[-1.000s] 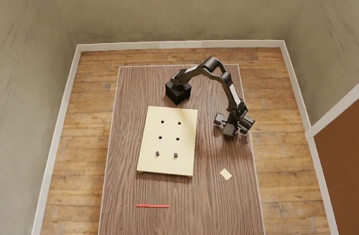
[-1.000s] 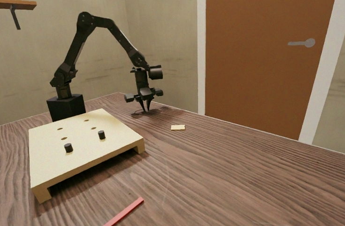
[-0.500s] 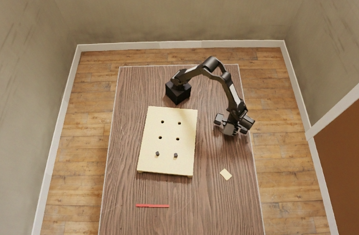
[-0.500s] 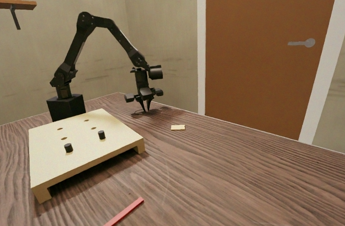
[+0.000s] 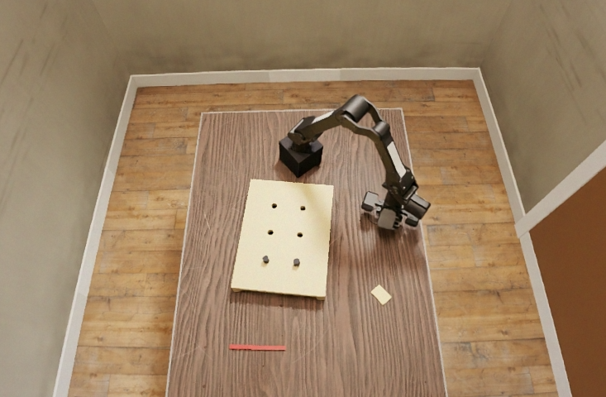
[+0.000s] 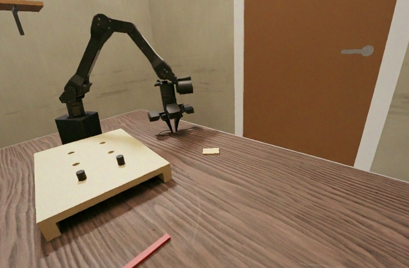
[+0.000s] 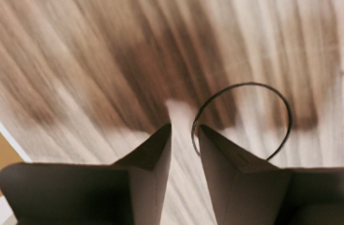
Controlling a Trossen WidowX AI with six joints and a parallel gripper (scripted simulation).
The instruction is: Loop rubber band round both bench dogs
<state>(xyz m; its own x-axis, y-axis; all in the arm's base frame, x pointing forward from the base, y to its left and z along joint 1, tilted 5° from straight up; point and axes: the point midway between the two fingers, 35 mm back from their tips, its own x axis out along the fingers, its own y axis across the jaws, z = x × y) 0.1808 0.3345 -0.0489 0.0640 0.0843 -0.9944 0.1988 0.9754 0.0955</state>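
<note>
My gripper is now 130 mm short of the cream board and 320 mm to the left of it. The rest, counted from my hand: tan block 260 mm ahead, 10 mm to the left, 30 mm below; then red strip 490 mm ahead, 330 mm to the right, 30 mm below.
</note>
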